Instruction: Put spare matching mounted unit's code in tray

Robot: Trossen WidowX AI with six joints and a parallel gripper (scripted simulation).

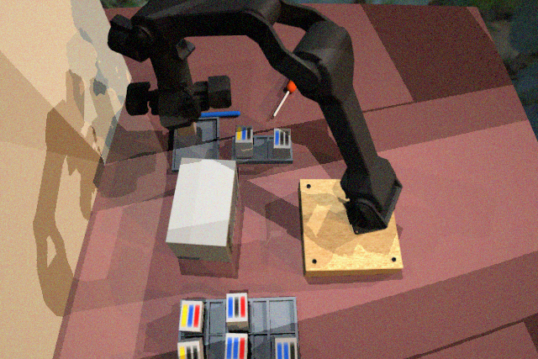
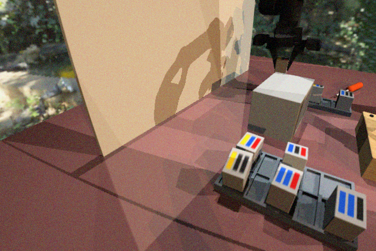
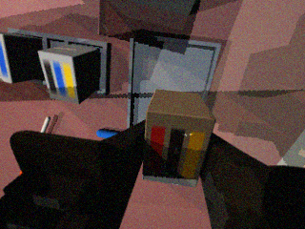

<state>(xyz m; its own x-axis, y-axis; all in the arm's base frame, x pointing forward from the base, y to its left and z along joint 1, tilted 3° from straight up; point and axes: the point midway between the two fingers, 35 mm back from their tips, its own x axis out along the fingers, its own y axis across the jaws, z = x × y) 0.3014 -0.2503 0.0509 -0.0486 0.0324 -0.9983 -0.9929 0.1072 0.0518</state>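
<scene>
Now: the grey tray 10 mm behind my gripper tip, 10 mm to the left of it and 80 mm below it. The rest, counted from my gripper tip: blue pen (40 mm behind, 60 mm to the right, 80 mm below); then grey holder (140 mm behind, 50 mm to the left, 70 mm below); then mounted unit (10 mm behind, 190 mm to the left, 30 mm below).
</scene>
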